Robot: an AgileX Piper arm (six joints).
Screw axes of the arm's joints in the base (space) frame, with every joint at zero. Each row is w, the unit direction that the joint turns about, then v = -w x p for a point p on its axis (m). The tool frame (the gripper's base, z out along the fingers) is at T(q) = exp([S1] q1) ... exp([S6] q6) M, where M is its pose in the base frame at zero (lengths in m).
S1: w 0 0 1 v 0.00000 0.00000 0.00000
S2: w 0 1 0 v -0.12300 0.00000 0.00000
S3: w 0 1 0 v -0.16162 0.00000 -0.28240
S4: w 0.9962 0 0.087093 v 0.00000 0.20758 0.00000
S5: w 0 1 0 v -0.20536 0.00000 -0.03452
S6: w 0.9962 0 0.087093 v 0.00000 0.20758 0.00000
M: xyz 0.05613 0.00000 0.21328 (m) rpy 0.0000 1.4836 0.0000 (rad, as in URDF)
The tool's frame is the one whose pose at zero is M.
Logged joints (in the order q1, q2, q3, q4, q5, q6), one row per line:
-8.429 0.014 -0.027 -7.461 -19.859 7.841
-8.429 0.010 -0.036 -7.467 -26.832 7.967
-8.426 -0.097 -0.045 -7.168 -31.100 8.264
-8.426 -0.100 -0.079 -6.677 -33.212 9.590
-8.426 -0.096 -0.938 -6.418 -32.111 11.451
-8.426 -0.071 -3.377 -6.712 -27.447 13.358
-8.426 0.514 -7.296 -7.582 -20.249 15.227
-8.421 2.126 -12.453 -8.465 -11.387 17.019
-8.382 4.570 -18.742 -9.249 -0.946 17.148
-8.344 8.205 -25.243 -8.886 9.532 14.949
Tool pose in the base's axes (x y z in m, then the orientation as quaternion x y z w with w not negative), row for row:
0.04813 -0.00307 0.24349 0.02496 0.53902 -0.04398 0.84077
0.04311 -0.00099 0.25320 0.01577 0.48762 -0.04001 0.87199
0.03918 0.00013 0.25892 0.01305 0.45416 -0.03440 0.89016
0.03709 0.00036 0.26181 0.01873 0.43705 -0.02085 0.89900
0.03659 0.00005 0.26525 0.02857 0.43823 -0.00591 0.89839
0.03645 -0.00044 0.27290 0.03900 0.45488 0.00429 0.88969
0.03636 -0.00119 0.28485 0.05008 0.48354 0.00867 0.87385
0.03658 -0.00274 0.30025 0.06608 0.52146 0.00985 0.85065
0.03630 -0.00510 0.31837 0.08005 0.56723 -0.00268 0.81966
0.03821 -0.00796 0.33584 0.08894 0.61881 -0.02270 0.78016
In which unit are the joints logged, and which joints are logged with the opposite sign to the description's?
The joints are logged in degrees. Opposite sign: none.
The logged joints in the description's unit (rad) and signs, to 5 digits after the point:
-0.14711 0.00024 -0.00047 -0.13022 -0.34660 0.13685
-0.14711 0.00017 -0.00063 -0.13032 -0.46831 0.13905
-0.14706 -0.00169 -0.00079 -0.12511 -0.54280 0.14423
-0.14706 -0.00175 -0.00138 -0.11654 -0.57966 0.16738
-0.14706 -0.00168 -0.01637 -0.11202 -0.56044 0.19986
-0.14706 -0.00124 -0.05894 -0.11715 -0.47904 0.23314
-0.14706 0.00897 -0.12734 -0.13233 -0.35341 0.26576
-0.14697 0.03711 -0.21735 -0.14774 -0.19874 0.29704
-0.14629 0.07976 -0.32711 -0.16143 -0.01651 0.29929
-0.14563 0.14320 -0.44057 -0.15509 0.16636 0.26091

